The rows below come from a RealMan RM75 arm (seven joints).
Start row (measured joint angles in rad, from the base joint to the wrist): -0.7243, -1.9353, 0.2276, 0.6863, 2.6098, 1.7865, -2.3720
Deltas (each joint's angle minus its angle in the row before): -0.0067, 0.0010, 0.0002, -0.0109, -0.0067, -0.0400, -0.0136; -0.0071, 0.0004, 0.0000, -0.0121, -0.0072, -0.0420, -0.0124; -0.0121, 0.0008, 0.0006, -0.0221, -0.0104, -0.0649, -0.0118; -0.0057, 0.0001, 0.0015, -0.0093, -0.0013, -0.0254, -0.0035; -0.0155, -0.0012, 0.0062, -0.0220, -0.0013, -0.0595, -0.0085; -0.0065, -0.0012, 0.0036, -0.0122, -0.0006, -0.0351, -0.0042; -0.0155, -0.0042, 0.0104, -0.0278, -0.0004, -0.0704, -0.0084; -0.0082, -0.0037, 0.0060, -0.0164, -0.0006, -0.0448, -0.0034
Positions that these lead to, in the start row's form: -0.7310, -1.9343, 0.2278, 0.6754, 2.6031, 1.7465, -2.3856; -0.7381, -1.9339, 0.2278, 0.6633, 2.5959, 1.7045, -2.3980; -0.7502, -1.9331, 0.2284, 0.6412, 2.5855, 1.6396, -2.4098; -0.7559, -1.9330, 0.2299, 0.6319, 2.5842, 1.6142, -2.4133; -0.7714, -1.9342, 0.2361, 0.6099, 2.5829, 1.5547, -2.4218; -0.7779, -1.9354, 0.2397, 0.5977, 2.5823, 1.5196, -2.4260; -0.7934, -1.9396, 0.2501, 0.5699, 2.5819, 1.4492, -2.4344; -0.8016, -1.9433, 0.2561, 0.5535, 2.5813, 1.4044, -2.4378
